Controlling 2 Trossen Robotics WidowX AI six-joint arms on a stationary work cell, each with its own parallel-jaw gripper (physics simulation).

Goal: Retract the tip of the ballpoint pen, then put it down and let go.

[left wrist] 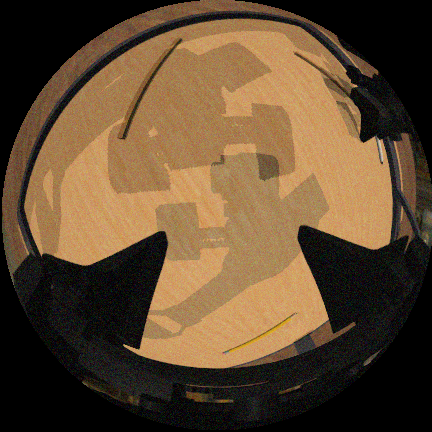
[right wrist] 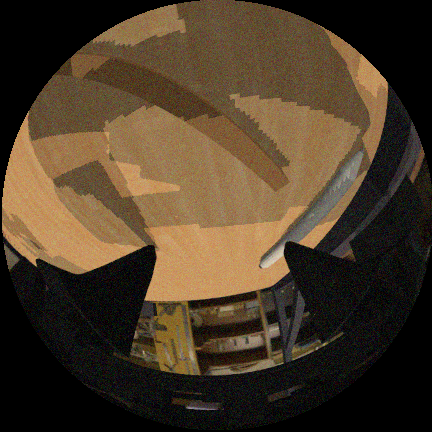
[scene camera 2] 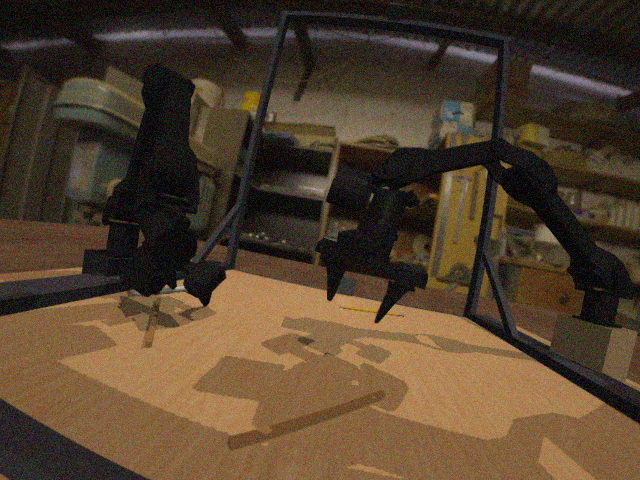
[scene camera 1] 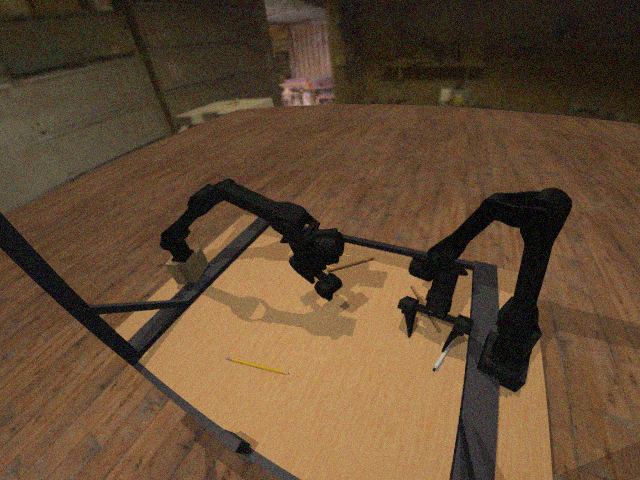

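My left gripper (scene camera 2: 351,311) is open and holds nothing; it is also visible in scene camera 1 (scene camera 1: 321,291) and in the left wrist view (left wrist: 234,235). My right gripper (scene camera 2: 189,296) is visible in the left wrist view (left wrist: 370,138), in scene camera 1 (scene camera 1: 425,344) and in the right wrist view (right wrist: 221,251) too. Also present: a ballpoint pen (right wrist: 345,176).
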